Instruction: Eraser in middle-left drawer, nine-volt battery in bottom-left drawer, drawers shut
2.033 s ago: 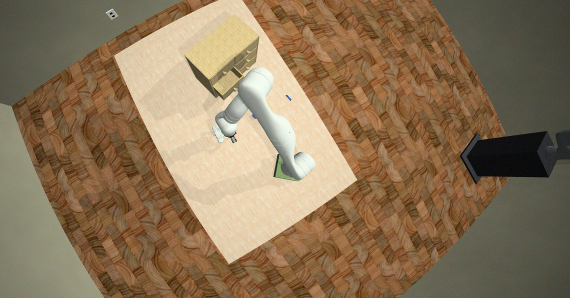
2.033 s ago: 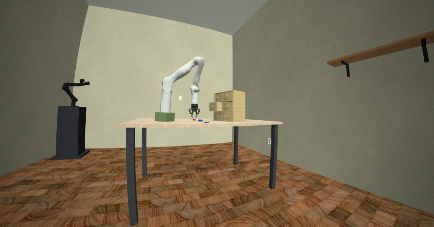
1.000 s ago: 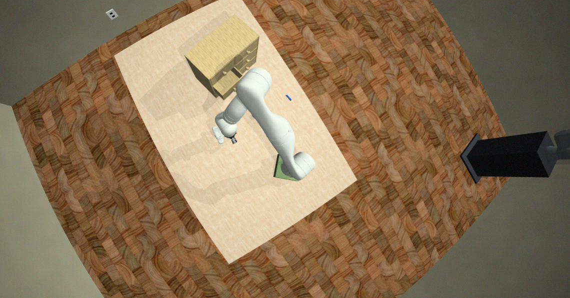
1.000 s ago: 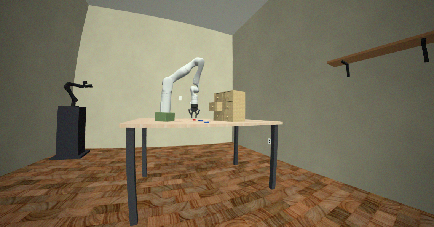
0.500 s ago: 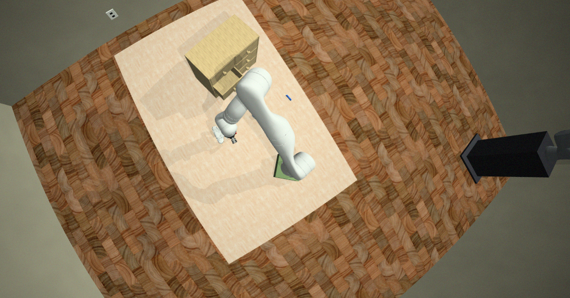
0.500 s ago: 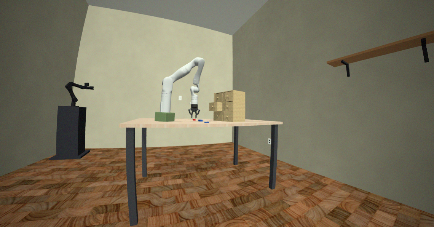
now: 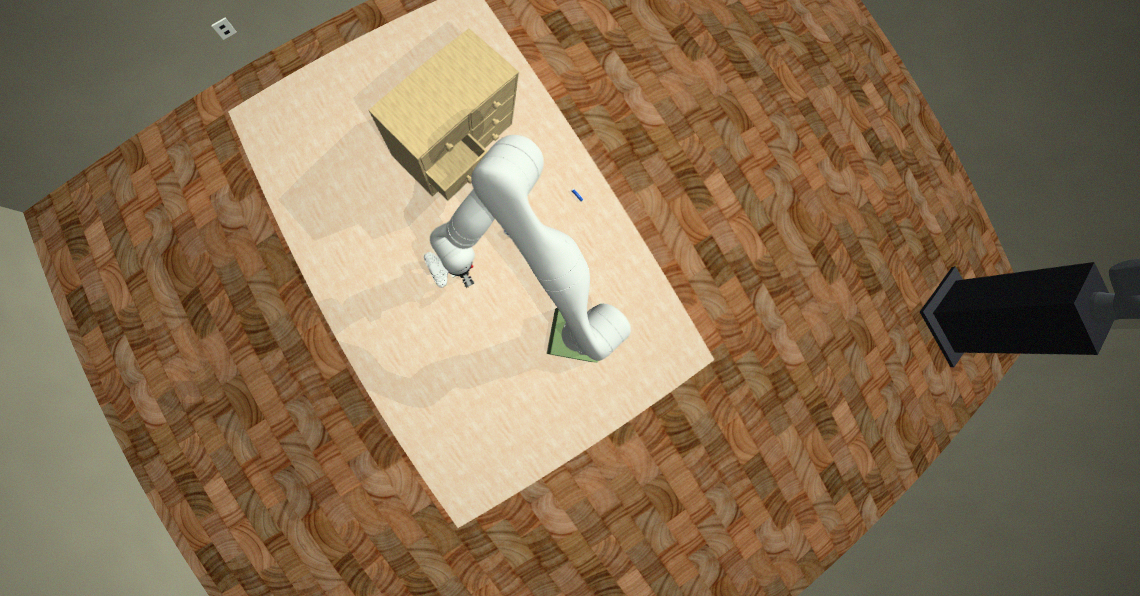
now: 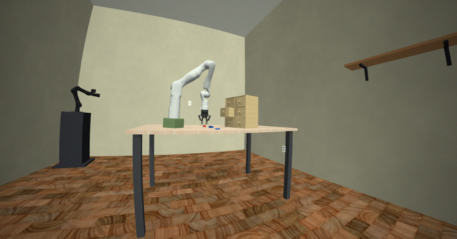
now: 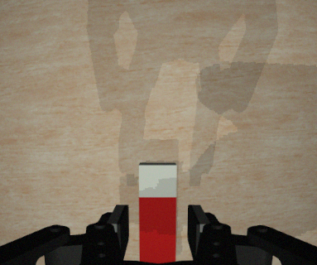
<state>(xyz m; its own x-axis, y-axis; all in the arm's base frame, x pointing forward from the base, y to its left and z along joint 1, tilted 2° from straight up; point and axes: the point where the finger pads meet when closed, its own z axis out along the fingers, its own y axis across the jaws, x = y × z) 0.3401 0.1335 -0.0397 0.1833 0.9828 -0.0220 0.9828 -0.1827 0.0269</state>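
Now: the red eraser 30 mm below my hand and 10 mm to the left of it. Round my hand: blue nine-volt battery 170 mm to the right, 30 mm below; then thin blue stick 400 mm to the right, 30 mm below, 30 mm behind.
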